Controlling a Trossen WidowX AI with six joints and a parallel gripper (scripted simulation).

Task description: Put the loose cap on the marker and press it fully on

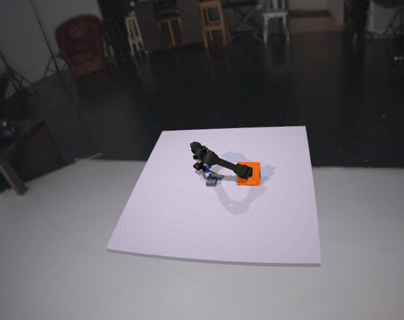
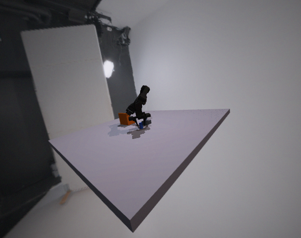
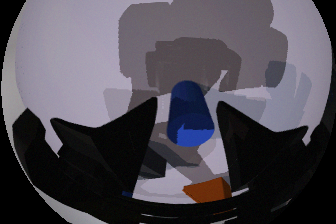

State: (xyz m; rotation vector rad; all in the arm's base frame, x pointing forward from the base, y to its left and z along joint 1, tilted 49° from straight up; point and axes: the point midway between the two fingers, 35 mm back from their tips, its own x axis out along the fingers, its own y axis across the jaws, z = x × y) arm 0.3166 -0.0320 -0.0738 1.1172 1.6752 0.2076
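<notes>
Now: gripper tip 6 cm past the holder block and 12 cm to the right of it. Round my gripper tip: blue cap (1 cm above).
</notes>
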